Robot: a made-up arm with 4 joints. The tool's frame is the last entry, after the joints.
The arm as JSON. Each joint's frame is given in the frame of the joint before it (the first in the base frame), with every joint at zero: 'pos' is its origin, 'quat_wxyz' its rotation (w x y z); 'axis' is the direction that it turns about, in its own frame. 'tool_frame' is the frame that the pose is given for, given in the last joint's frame.
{
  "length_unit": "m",
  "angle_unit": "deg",
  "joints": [
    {
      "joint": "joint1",
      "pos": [
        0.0,
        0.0,
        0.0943
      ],
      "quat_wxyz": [
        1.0,
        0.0,
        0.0,
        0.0
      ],
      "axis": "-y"
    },
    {
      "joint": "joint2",
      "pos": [
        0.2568,
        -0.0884,
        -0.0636
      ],
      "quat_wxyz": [
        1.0,
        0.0,
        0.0,
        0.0
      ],
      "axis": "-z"
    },
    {
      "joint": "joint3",
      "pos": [
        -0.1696,
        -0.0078,
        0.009
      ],
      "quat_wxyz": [
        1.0,
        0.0,
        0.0,
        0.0
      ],
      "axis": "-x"
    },
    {
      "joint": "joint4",
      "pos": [
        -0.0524,
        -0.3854,
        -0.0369
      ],
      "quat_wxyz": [
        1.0,
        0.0,
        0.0,
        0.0
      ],
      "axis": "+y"
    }
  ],
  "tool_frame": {
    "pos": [
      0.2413,
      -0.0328,
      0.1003
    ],
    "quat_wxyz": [
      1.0,
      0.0,
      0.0,
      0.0
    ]
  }
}
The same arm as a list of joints. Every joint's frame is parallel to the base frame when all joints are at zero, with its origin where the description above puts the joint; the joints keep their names.
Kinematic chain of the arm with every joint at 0, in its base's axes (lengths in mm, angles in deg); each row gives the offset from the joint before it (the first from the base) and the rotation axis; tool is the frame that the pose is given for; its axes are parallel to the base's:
joint1: xyz 0 0 94.3 axis -y
joint2: xyz 256.8 -88.4 -63.6 axis -z
joint3: xyz -169.6 -7.8 9 axis -x
joint4: xyz -52.4 -385.4 -36.9 axis +y
tool: xyz 241.3 -32.8 100.3

